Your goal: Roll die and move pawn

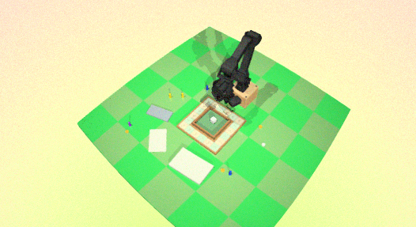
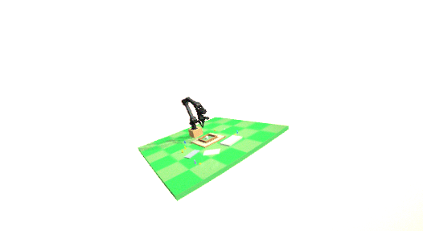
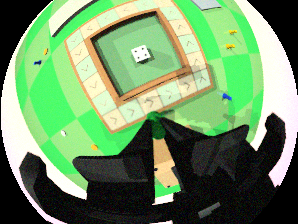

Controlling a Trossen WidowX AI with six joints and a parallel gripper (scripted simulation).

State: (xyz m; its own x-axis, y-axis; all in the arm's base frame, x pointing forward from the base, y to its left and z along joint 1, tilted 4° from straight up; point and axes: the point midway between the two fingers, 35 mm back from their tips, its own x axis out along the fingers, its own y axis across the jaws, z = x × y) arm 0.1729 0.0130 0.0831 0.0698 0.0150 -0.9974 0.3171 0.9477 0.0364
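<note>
The white die lies 80 mm ahead of my gripper tip, 20 mm to the right of it and 100 mm below it. The rest, counted from my gripper tip: green dice tray (90 mm ahead, 20 mm to the right, 120 mm below); then green pawn (10 mm above); then grey card (230 mm ahead, 310 mm to the right, 130 mm below).
</note>
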